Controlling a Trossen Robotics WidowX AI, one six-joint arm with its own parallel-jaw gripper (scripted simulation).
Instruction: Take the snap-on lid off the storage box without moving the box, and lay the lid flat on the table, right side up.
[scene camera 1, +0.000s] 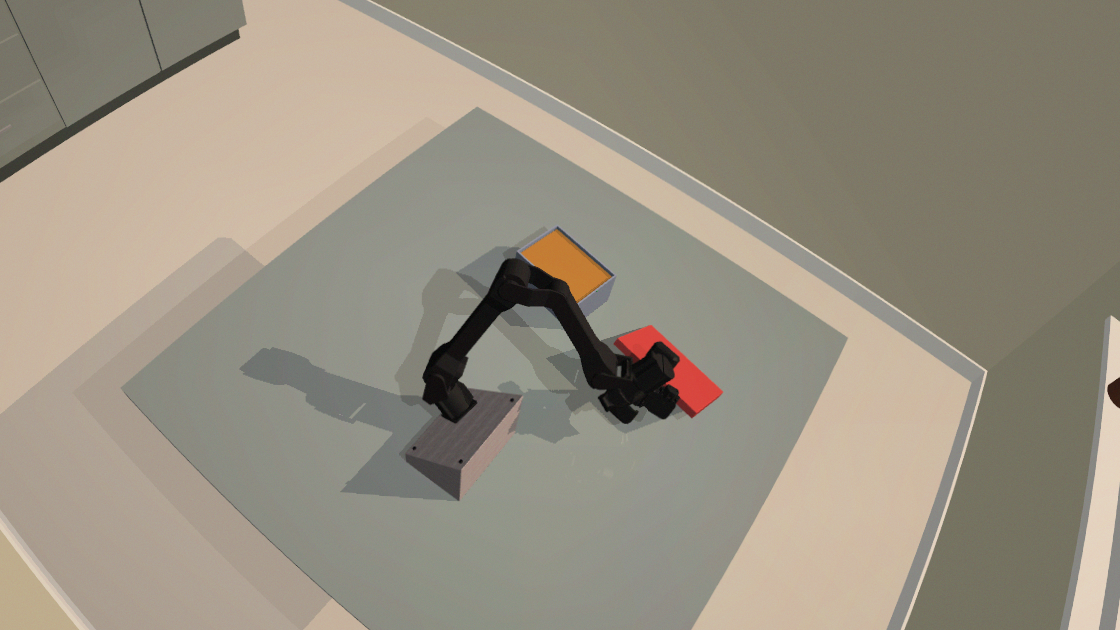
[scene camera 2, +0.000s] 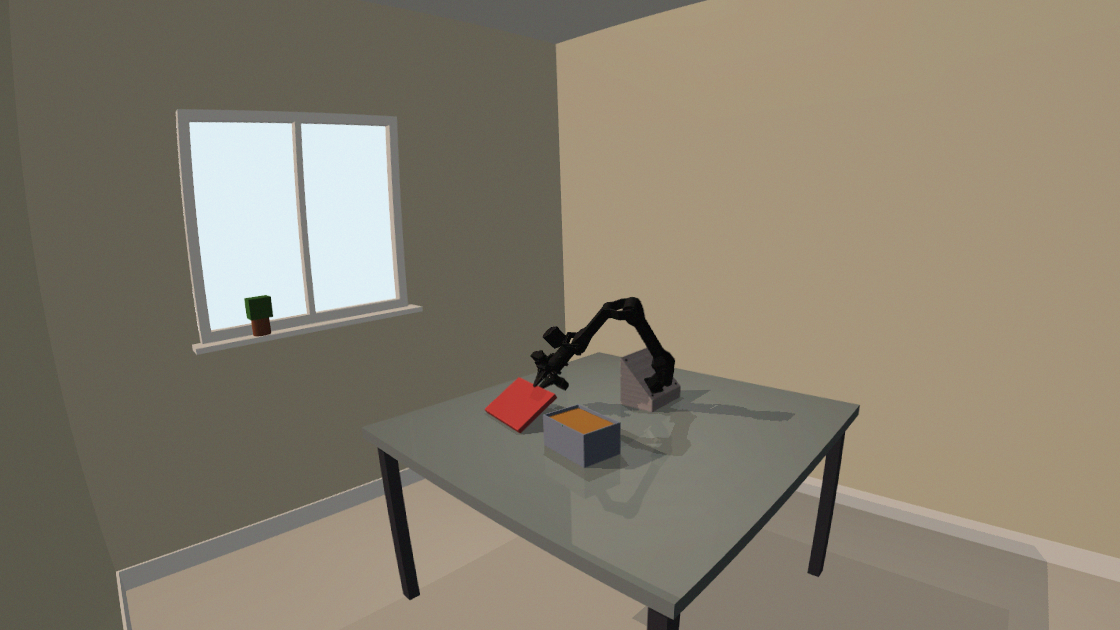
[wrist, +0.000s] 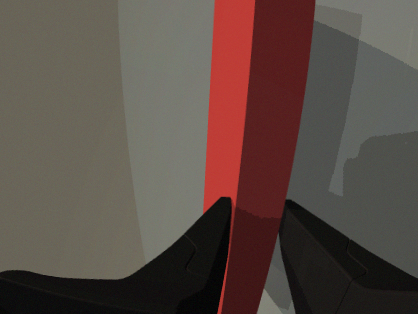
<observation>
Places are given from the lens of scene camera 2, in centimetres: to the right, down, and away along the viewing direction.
gripper (scene camera 2: 535, 388): -9, 26, 192
lid (scene camera 2: 520, 404): -14, 31, 186
</observation>
